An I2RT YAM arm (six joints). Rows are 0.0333 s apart.
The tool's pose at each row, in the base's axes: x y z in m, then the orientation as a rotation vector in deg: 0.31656 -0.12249 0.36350 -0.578 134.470 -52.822; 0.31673 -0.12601 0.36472 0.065 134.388 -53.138; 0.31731 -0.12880 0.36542 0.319 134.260 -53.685; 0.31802 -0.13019 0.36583 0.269 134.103 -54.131; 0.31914 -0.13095 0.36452 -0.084 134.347 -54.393; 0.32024 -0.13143 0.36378 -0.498 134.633 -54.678; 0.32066 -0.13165 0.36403 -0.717 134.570 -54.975; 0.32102 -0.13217 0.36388 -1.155 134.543 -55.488; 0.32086 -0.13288 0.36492 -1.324 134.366 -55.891; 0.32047 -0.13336 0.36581 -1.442 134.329 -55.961; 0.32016 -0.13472 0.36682 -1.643 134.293 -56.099; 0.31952 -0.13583 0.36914 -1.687 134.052 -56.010; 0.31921 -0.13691 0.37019 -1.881 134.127 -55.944; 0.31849 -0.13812 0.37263 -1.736 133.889 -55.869; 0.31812 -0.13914 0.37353 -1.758 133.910 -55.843; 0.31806 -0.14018 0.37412 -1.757 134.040 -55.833
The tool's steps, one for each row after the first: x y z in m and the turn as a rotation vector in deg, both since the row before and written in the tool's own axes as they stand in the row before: -0.00002 -0.00339 0.00156 0.381 0.179 0.347; -0.00026 -0.00242 0.00165 0.458 0.097 0.020; -0.00051 -0.00114 0.00102 0.328 -0.035 -0.141; -0.00005 0.00050 0.00181 0.028 0.192 -0.389; -0.00040 0.00035 0.00131 0.019 0.221 -0.448; -0.00043 -0.00024 0.00022 0.165 -0.033 -0.228; -0.00010 -0.00021 0.00061 0.250 0.001 -0.457; -0.00024 -0.00123 -0.00021 0.278 -0.089 -0.201; -0.00003 -0.00101 -0.00039 0.030 -0.045 -0.092; 0.00005 -0.00171 0.00015 0.056 -0.047 -0.171; -0.00040 -0.00246 -0.00091 0.000 -0.250 0.065; -0.00003 -0.00154 -0.00005 -0.108 -0.004 -0.127; -0.00038 -0.00262 -0.00096 0.051 -0.193 0.186; 0.00008 -0.00141 -0.00004 -0.028 0.005 -0.011; -0.00001 -0.00116 0.00031 -0.043 0.113 -0.031
